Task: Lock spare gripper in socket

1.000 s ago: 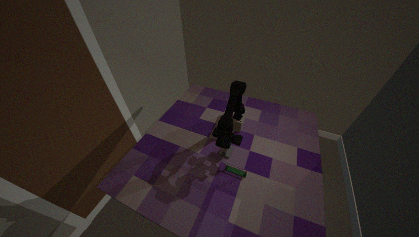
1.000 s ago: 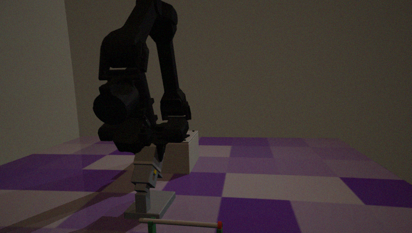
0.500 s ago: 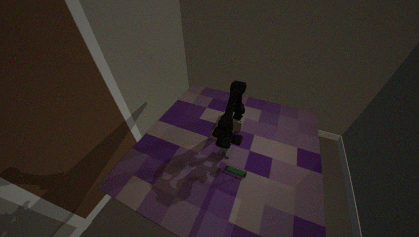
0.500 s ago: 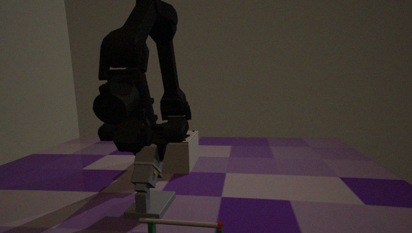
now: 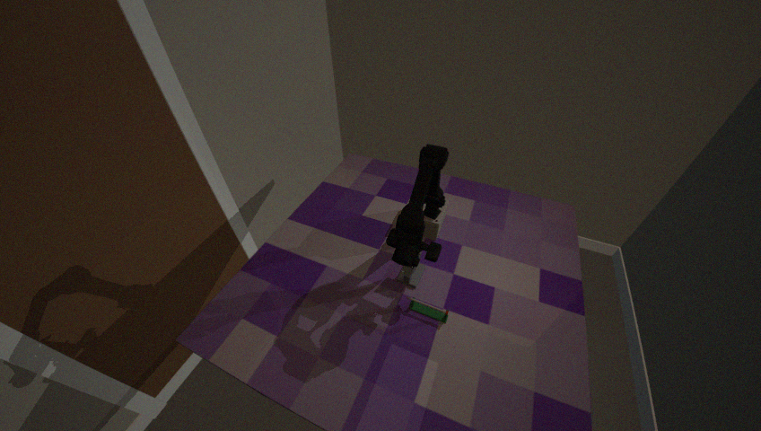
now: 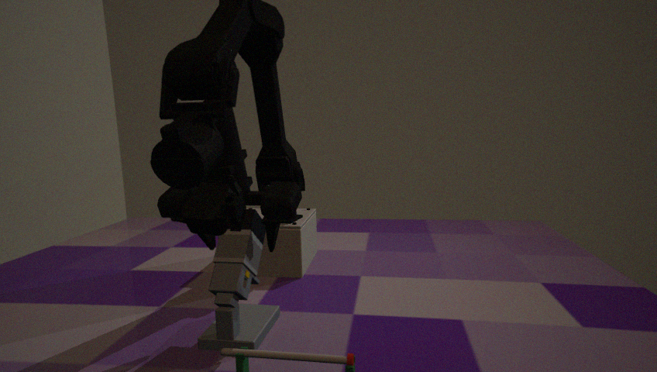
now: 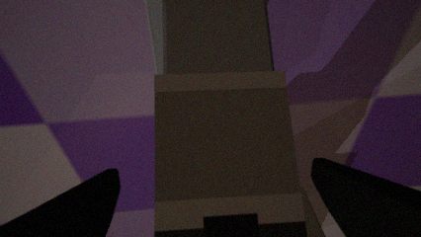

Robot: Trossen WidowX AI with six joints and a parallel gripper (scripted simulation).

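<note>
Now: the spare gripper 10 mm ahead of my gripper tip. From my gripper tip the other things lie so: grey mount: 60 mm below, 30 mm ahead, 10 mm to the left; green rack: 130 mm to the left, 120 mm ahead, 90 mm below.
</note>
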